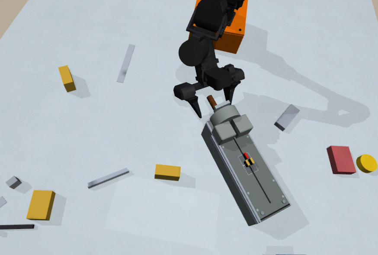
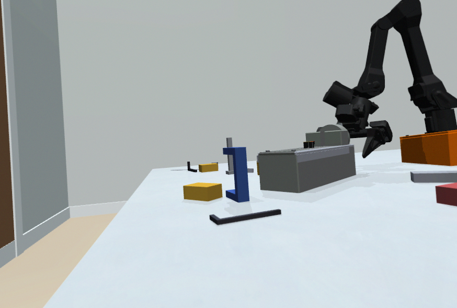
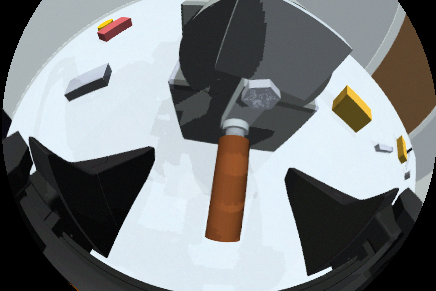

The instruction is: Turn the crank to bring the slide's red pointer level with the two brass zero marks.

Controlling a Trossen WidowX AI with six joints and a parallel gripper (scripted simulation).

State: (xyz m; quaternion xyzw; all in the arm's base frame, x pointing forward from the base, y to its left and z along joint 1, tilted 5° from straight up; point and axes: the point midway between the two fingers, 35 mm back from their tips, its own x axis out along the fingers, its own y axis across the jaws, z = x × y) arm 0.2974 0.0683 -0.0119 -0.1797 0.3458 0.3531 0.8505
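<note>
Now: gripper tip 10 mm past the brown handle, 10 mm to the left of it and 20 mm below it. The rest, counted from my gripper tip: red pointer: 110 mm ahead, 100 mm to the left, 40 mm above; grey block: 100 mm behind, 210 mm to the left, 30 mm below; blue clamp: 290 mm ahead, 250 mm to the left, 10 mm above.
</note>
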